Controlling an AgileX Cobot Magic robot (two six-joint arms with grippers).
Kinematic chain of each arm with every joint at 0, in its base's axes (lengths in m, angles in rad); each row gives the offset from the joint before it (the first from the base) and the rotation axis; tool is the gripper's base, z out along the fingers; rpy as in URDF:
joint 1: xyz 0 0 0.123 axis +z
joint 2: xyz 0 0 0 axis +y
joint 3: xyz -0.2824 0 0.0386 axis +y
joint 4: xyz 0.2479 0 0.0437 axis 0.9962 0 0.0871
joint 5: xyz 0 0 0 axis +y
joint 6: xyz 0.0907 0 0.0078 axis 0.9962 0 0.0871
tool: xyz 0 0 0 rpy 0 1.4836 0
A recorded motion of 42 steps. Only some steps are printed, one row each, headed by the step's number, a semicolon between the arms.
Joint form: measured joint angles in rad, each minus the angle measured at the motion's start. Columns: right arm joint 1, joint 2, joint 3, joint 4, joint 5, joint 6; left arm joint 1, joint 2, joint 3, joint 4, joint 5, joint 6.
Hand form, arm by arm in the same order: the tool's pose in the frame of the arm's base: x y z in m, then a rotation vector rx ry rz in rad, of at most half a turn. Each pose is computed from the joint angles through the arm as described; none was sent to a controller.
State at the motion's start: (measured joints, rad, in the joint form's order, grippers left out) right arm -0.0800 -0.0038 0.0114 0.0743 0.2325 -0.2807; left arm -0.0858 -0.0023 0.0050 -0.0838 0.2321 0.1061
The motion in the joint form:
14: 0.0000 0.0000 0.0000 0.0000 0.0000 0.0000; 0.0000 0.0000 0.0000 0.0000 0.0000 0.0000
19: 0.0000 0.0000 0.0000 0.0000 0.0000 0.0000; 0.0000 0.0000 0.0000 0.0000 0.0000 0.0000
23: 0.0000 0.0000 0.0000 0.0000 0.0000 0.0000; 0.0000 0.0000 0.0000 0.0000 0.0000 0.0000
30: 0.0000 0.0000 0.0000 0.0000 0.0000 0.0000; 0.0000 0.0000 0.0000 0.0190 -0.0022 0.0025
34: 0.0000 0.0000 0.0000 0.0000 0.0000 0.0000; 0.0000 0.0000 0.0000 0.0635 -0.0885 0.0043
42: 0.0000 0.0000 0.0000 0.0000 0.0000 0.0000; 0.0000 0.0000 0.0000 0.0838 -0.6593 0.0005
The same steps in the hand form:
14: 0.0556 -0.0029 0.1884 -0.1234 1.7227 -0.1984; 0.0552 -0.0065 0.1905 0.1090 1.7145 -0.0619
19: 0.0556 -0.0029 0.1884 -0.1234 1.7227 -0.1984; 0.0552 -0.0065 0.1905 0.1090 1.7145 -0.0619
23: 0.0556 -0.0029 0.1884 -0.1234 1.7227 -0.1984; 0.0552 -0.0065 0.1905 0.1090 1.7145 -0.0619
30: 0.0556 -0.0029 0.1884 -0.1234 1.7227 -0.1984; 0.0553 -0.0061 0.1907 0.1235 1.7115 -0.0425
34: 0.0556 -0.0029 0.1884 -0.1234 1.7227 -0.1984; 0.0562 -0.0051 0.1985 0.1456 1.6234 0.0011
42: 0.0556 -0.0029 0.1884 -0.1234 1.7227 -0.1984; 0.0448 -0.0039 0.2484 0.1017 1.0542 0.0188

